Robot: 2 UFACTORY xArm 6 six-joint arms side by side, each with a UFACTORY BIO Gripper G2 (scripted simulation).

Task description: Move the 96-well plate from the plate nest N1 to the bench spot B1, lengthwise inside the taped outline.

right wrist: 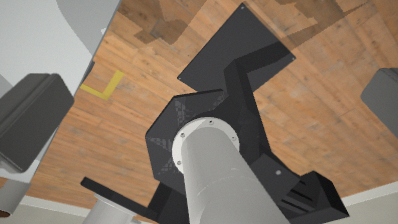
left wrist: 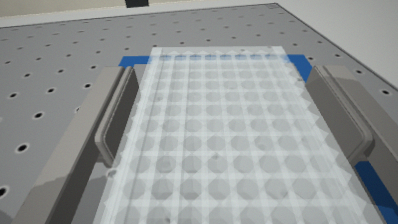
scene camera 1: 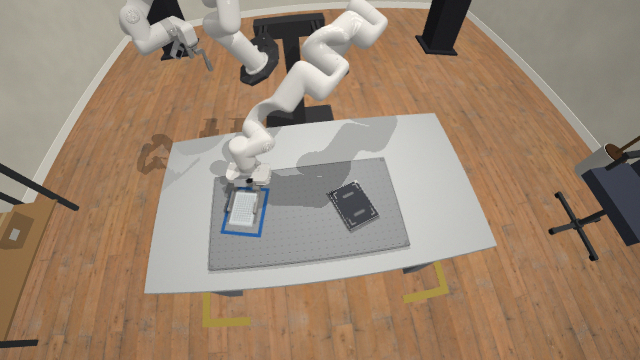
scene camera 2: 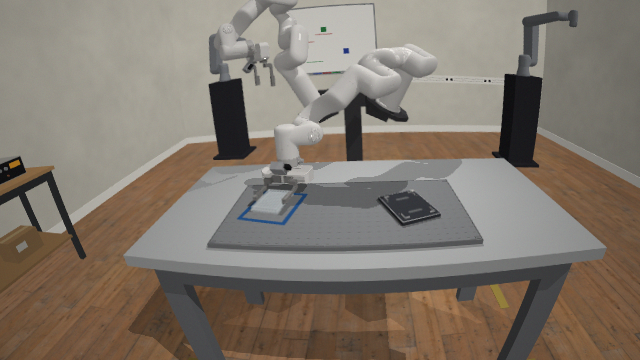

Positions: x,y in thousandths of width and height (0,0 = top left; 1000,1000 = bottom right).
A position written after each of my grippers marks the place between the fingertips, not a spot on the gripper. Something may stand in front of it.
Note:
In view: my left gripper (scene camera 2: 421,557), my right gripper (scene camera 1: 315,176) and a white 96-well plate (scene camera 1: 382,610).
The white 96-well plate shows as well in the left wrist view (left wrist: 531,569). My left gripper is seen too in scene camera 1 (scene camera 1: 377,590). The right wrist view misses the white 96-well plate: it is out of frame.

